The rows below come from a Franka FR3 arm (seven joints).
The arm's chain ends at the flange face. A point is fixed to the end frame.
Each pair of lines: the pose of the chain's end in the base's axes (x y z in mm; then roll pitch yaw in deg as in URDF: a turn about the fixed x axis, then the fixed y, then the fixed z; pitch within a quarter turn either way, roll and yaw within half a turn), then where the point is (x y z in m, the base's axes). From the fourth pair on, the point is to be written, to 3 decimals.
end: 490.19 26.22 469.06 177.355 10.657 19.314
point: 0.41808 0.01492 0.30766
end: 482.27 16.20 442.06 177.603 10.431 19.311
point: 0.41053 0.00582 0.28044
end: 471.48 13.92 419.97 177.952 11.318 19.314
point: 0.39706 0.00370 0.25955
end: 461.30 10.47 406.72 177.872 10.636 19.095
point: 0.389 0.001 0.245
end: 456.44 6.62 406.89 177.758 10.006 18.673
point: 0.386 -0.002 0.245
